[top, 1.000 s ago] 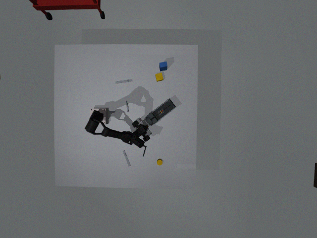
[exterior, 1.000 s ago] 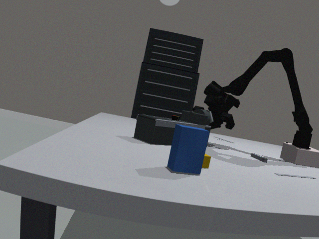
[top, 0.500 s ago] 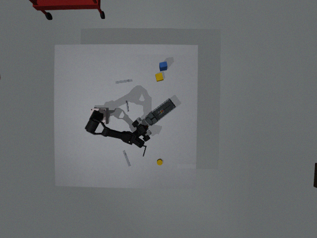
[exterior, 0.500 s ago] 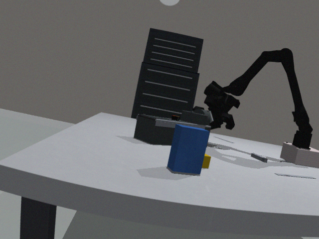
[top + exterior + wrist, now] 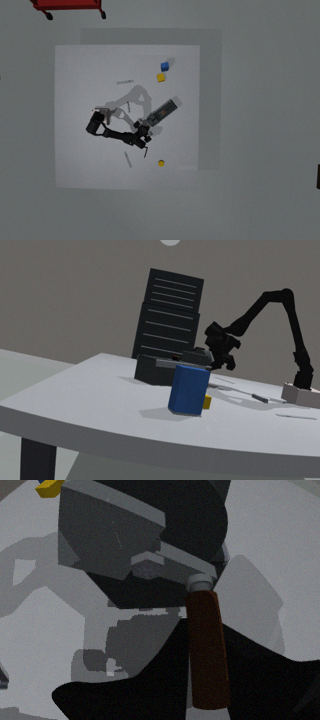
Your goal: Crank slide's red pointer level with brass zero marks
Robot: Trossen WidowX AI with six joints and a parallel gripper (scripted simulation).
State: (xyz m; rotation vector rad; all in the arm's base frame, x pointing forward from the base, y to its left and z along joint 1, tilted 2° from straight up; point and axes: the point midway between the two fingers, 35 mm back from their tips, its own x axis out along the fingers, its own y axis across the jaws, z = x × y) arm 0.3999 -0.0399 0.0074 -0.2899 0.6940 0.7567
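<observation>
Now: gripper tip 3 cm below the brown crank handle, 1 cm to the left of it and 1 cm past it. The rest, counted from my gripper tip: red pointer 14 cm to the left, 11 cm ahead, 4 cm above; black hex key 21 cm to the right, 4 cm below; yellow block 44 cm to the left, 4 cm ahead, 3 cm below.
</observation>
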